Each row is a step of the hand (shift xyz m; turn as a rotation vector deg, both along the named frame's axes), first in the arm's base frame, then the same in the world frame.
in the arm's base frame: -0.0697 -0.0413 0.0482 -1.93 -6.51 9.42
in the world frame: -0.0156 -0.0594 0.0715 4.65 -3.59 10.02
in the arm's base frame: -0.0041 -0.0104 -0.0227 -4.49 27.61 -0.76
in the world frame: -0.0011 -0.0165 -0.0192 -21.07 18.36 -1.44
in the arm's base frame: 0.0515 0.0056 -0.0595 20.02 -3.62 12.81
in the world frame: 0.0225 0.0184 -0.0734 19.82 12.33 5.77
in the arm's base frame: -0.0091 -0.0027 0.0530 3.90 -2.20 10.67
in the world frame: 0.0058 0.0068 0.0531 6.49 3.45 8.94
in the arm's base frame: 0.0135 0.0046 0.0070 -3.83 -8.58 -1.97
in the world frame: 0.0085 0.0133 0.0018 2.21 -9.34 0.08
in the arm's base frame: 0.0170 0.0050 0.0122 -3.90 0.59 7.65
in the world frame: 0.0120 0.0170 0.0055 -1.70 0.23 8.43
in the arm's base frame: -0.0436 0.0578 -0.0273 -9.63 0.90 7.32
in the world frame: -0.0748 0.0116 -0.0160 -6.23 -2.96 9.98
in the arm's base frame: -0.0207 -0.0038 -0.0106 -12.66 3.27 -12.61
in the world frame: -0.0151 -0.0178 -0.0029 -14.08 -8.25 -7.97
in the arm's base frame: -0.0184 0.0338 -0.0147 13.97 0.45 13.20
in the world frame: -0.0382 0.0113 -0.0105 12.81 12.03 7.80
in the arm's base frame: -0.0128 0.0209 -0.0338 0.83 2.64 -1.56
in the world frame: -0.0298 -0.0005 -0.0293 -1.38 2.09 -1.95
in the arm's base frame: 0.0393 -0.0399 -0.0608 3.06 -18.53 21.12
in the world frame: 0.0421 -0.0240 -0.0670 18.41 -6.77 20.35
